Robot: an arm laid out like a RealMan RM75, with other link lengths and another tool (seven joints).
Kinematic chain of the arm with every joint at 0, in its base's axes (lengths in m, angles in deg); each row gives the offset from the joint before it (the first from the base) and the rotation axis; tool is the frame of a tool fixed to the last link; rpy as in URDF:
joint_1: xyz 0 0 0.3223 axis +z
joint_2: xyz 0 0 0 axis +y
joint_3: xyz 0 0 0.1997 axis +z
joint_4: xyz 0 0 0 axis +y
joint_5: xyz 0 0 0.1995 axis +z
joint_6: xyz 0 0 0 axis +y
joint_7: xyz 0 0 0.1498 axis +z
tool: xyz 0.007 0.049 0.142 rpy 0 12 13.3
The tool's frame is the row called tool.
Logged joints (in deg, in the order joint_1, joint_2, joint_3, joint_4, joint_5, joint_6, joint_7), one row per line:
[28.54, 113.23, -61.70, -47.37, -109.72, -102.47, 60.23]
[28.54, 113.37, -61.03, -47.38, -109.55, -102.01, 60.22]
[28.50, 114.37, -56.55, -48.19, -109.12, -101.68, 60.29]
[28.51, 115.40, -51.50, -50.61, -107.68, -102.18, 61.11]
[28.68, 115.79, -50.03, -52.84, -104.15, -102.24, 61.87]
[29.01, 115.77, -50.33, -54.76, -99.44, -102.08, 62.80]
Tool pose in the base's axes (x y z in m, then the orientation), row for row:
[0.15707, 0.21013, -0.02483, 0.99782, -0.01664, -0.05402, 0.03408]
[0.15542, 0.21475, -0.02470, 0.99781, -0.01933, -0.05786, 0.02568]
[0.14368, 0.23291, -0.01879, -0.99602, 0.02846, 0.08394, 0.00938]
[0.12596, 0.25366, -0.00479, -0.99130, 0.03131, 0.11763, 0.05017]
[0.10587, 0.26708, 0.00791, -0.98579, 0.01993, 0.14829, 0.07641]
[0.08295, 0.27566, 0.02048, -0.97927, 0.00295, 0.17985, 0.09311]
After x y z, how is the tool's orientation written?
As a quaternion, x y z w.
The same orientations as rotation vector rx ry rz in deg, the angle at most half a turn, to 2 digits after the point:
[175.81, -2.93, -9.52]
[176.73, -3.42, -10.25]
[-178.22, 5.09, 15.02]
[-172.95, 5.46, 20.52]
[-169.30, 3.42, 25.47]
[-166.53, 0.50, 30.58]

